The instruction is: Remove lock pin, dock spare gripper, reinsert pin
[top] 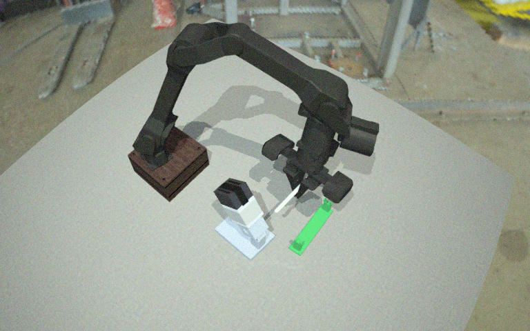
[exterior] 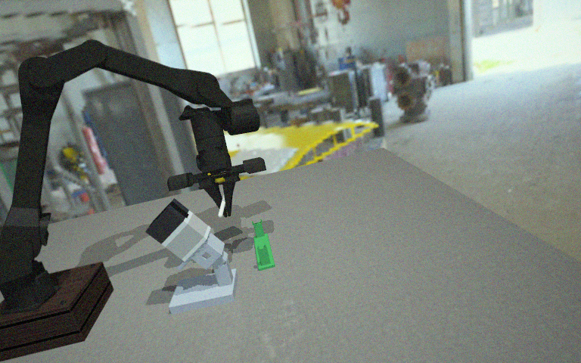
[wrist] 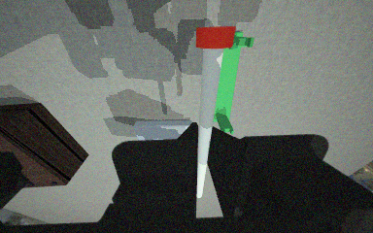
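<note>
Right now the socket is 30 mm behind my gripper tip, 110 mm to the right of it and 40 mm below it. Also, from my gripper tip: green strip (50 mm ahead, 10 mm to the left, 70 mm below); spare gripper (40 mm behind, 110 mm to the right, 30 mm above).
</note>
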